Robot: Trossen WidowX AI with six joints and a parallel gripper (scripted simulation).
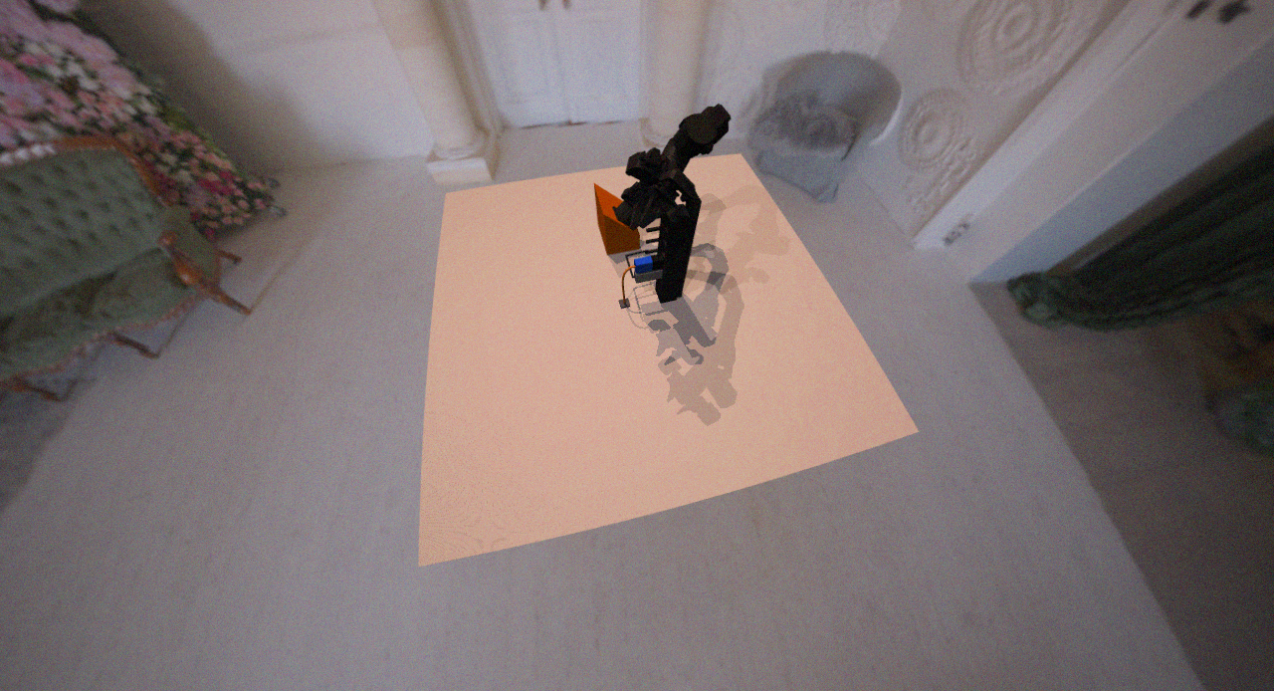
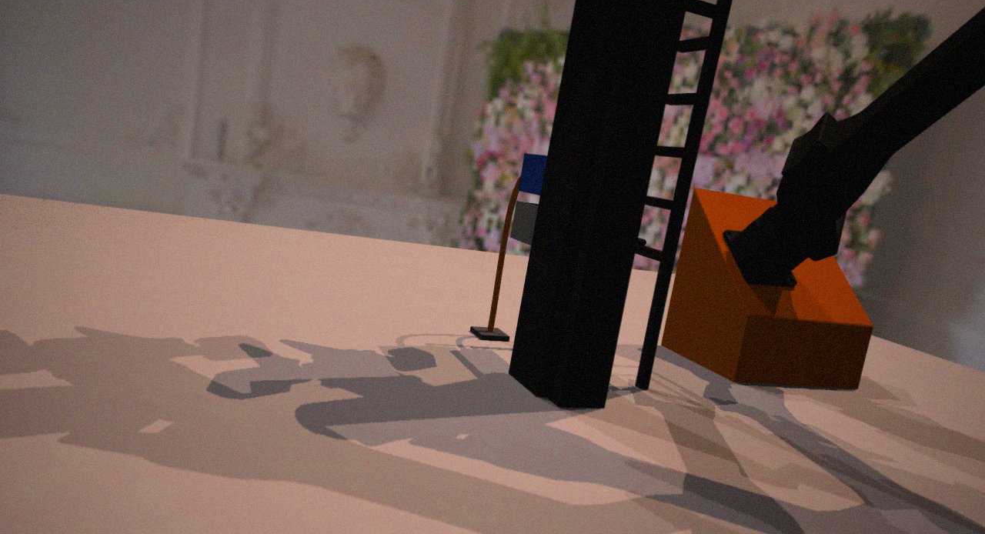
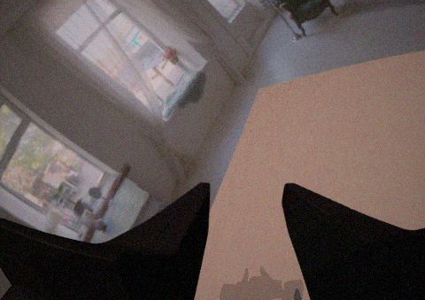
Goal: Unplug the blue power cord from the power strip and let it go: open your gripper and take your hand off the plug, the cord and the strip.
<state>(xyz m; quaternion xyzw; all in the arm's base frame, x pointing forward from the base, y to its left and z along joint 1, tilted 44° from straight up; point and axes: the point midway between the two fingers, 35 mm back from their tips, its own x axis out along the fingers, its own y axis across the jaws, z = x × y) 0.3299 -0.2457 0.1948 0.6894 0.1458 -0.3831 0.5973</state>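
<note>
My gripper tip is now 110 mm past the blue plug, 70 mm to the right of it and 230 mm above it. Round my gripper tip: dark pad (110 mm behind, 400 mm below).
</note>
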